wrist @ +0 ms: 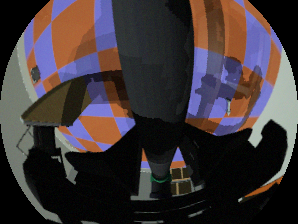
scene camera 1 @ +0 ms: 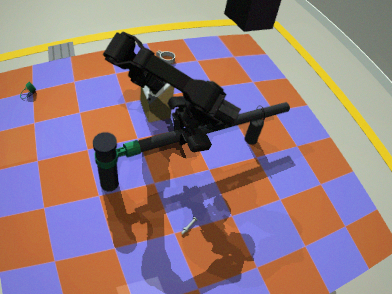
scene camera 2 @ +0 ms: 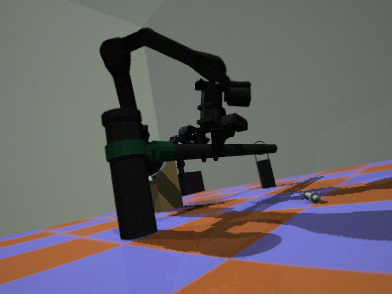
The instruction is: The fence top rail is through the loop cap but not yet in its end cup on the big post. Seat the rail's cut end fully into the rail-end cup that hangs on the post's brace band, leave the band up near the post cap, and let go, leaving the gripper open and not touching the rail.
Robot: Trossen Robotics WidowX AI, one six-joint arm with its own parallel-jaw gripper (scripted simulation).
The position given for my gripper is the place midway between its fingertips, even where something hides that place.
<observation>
In view: my gripper (scene camera 2: 209,161), a top rail (scene camera 1: 146,144) and a big dark post (scene camera 2: 132,196).
The top rail is seen too in the wrist view (wrist: 156,52) and in scene camera 2 (scene camera 2: 183,151). My gripper also shows in the wrist view (wrist: 156,122) and in scene camera 1 (scene camera 1: 178,140). The big dark post shows as well in scene camera 1 (scene camera 1: 105,144).
</observation>
